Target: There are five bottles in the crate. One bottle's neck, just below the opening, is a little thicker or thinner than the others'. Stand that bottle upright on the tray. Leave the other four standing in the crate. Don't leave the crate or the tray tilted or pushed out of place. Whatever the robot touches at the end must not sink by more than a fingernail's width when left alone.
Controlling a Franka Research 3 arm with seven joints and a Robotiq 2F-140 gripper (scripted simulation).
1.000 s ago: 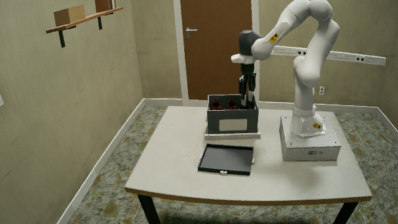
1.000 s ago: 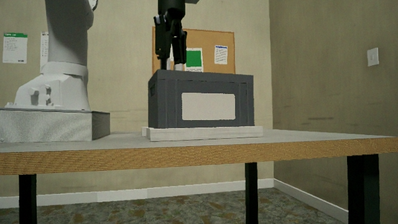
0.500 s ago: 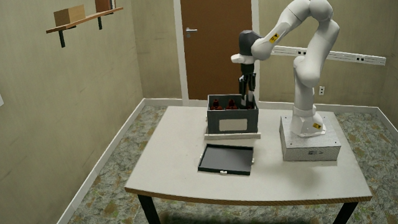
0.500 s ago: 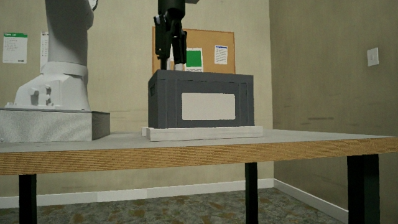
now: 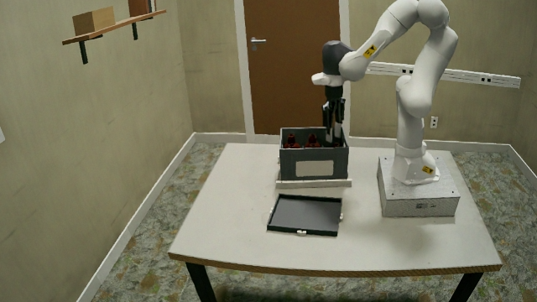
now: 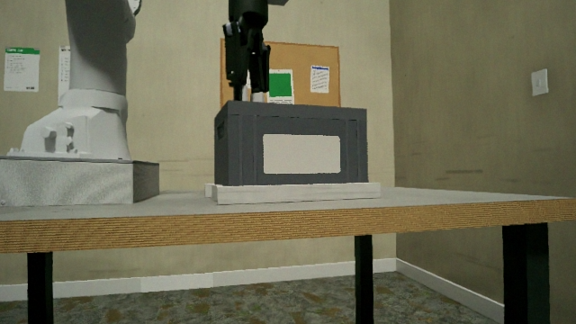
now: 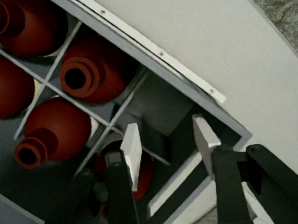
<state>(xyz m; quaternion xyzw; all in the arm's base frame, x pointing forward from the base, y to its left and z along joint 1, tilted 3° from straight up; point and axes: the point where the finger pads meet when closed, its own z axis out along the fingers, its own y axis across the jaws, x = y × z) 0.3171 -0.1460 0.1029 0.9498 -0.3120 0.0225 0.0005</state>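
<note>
The dark grey crate is 8 cm ahead of my hand, 6 cm to the left of it and 9 cm below it. Round my hand: dark tray 7 cm ahead, 34 cm to the left, 16 cm below.
</note>
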